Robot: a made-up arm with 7 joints. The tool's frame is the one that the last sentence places.
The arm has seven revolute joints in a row. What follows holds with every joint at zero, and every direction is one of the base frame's. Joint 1 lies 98.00 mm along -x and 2.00 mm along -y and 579.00 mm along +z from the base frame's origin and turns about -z. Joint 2 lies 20.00 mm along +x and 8.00 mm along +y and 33.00 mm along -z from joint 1 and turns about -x. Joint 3 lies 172.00 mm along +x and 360.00 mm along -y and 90.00 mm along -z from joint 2 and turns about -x. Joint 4 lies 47.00 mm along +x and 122.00 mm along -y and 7.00 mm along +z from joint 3 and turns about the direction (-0.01, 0.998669, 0.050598). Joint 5 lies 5.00 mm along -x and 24.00 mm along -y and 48.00 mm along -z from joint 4 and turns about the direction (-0.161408, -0.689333, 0.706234). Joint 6 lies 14.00 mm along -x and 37.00 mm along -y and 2.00 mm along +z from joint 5 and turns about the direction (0.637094, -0.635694, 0.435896). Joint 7 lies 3.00 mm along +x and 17.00 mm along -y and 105.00 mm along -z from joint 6 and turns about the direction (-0.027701, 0.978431, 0.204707). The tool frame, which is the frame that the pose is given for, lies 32.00 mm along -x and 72.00 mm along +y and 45.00 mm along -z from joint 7; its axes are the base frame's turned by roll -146.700, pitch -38.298 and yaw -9.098 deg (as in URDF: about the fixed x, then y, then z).
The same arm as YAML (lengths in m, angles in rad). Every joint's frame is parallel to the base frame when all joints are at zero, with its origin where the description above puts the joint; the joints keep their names.
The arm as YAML. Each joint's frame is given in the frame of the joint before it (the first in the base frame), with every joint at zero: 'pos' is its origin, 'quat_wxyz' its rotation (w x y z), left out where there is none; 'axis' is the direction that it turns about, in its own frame. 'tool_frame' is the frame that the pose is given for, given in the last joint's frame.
length_unit: m
angle_unit: rad
joints:
  - joint: joint 1
    pos: [-0.098, -0.002, 0.579]
    axis: [0.0, 0.0, -1.0]
  - joint: joint 2
    pos: [0.02, 0.008, -0.033]
    axis: [-1.0, 0.0, 0.0]
  - joint: joint 3
    pos: [0.172, -0.36, -0.09]
    axis: [-1.0, 0.0, 0.0]
  - joint: joint 4
    pos: [0.047, -0.122, 0.007]
    axis: [-0.01, 0.998669, 0.050598]
  - joint: joint 5
    pos: [-0.005, -0.024, -0.048]
    axis: [-0.161408, -0.689333, 0.706234]
  - joint: joint 6
    pos: [-0.014, -0.037, 0.002]
    axis: [0.637094, -0.635694, 0.435896]
  - joint: joint 7
    pos: [0.003, -0.017, -0.105]
    axis: [-0.027701, 0.978431, 0.204707]
tool_frame:
  pos: [-0.032, 0.072, -0.045]
  quat_wxyz: [0.244893, -0.909665, -0.021909, -0.33475]

